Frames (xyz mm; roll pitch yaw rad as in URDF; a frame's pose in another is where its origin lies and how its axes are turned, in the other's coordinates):
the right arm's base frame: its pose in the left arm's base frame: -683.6 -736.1 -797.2 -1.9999 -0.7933 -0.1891
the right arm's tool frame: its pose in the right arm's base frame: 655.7 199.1 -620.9 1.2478 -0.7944 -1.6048
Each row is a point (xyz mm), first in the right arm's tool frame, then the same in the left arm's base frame.
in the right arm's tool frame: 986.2 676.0 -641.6
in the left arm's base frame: 389.9 -493.3 266.0
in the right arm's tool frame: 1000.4 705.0 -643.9
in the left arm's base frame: 416.2 -475.3 260.3
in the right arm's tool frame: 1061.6 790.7 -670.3
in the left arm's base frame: 500.3 -406.8 265.4
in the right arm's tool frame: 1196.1 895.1 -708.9
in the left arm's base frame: 600.6 -266.1 290.7
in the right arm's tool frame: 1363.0 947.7 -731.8
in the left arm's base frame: 644.9 -99.5 328.5
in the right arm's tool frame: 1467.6 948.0 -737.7
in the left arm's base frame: 639.4 1.2 356.8
